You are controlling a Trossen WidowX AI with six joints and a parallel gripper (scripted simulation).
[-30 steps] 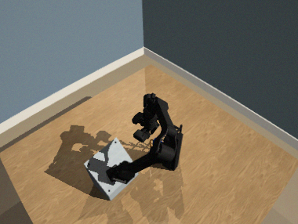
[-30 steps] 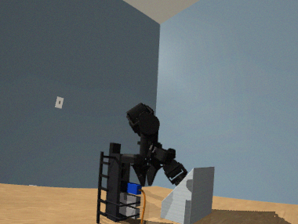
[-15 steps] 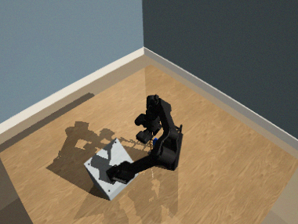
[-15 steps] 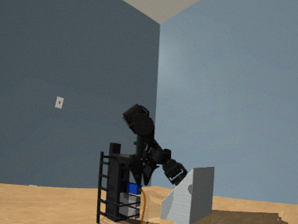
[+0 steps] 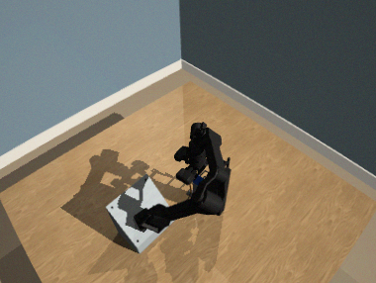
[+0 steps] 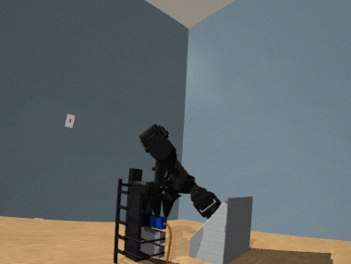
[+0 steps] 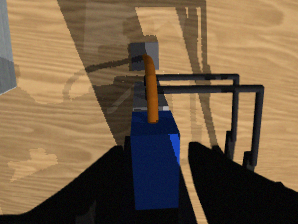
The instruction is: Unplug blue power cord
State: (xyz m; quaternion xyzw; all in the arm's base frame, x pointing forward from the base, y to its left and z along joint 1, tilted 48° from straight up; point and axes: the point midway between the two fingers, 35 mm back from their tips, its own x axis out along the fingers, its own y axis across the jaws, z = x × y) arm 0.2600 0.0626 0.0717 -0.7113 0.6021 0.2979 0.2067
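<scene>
Now: the blue plug 3 cm to the right of my gripper tip, 1 cm below it and 1 cm ahead of it.
</scene>
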